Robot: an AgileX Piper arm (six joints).
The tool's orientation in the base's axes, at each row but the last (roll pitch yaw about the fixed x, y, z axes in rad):
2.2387, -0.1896, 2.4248
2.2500, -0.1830, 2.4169
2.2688, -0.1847, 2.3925
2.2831, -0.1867, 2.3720
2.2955, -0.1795, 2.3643
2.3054, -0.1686, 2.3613
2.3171, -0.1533, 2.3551
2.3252, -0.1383, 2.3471
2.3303, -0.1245, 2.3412
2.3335, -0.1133, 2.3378
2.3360, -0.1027, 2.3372
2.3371, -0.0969, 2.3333
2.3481, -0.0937, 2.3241
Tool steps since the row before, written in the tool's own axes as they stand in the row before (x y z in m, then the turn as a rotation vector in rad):
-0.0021, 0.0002, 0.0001, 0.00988, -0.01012, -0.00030
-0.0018, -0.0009, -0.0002, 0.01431, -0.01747, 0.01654
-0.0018, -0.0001, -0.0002, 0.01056, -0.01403, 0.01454
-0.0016, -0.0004, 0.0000, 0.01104, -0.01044, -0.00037
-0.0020, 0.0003, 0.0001, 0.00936, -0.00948, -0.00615
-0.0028, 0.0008, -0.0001, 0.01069, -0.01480, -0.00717
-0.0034, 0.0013, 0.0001, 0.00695, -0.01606, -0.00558
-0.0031, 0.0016, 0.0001, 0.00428, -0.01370, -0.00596
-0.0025, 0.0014, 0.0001, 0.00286, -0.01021, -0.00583
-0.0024, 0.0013, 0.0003, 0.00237, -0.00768, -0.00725
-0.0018, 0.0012, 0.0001, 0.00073, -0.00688, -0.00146
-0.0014, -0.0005, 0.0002, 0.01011, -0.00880, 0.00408
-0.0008, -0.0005, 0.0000, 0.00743, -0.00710, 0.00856
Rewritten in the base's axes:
0.0017, -0.0012, -0.0003, -0.01269, 0.00243, -0.00576
0.0008, -0.0016, -0.0009, -0.01255, 0.01364, -0.02098
0.0012, -0.0014, -0.0003, -0.00886, 0.01114, -0.01781
0.0009, -0.0012, -0.0006, -0.01376, 0.00344, -0.00548
0.0016, -0.0012, -0.0002, -0.01459, -0.00092, -0.00130
0.0024, -0.0017, 0.0002, -0.01895, -0.00269, -0.00430
0.0031, -0.0018, 0.0004, -0.01633, -0.00487, -0.00685
0.0031, -0.0015, 0.0007, -0.01333, -0.00601, -0.00525
0.0026, -0.0011, 0.0006, -0.01035, -0.00550, -0.00301
0.0025, -0.0010, 0.0005, -0.00927, -0.00558, -0.00027
0.0019, -0.0007, 0.0006, -0.00498, -0.00322, -0.00386
0.0008, -0.0011, -0.0006, -0.00985, 0.00573, -0.00815
0.0003, -0.0008, -0.0004, -0.00495, 0.00692, -0.01032

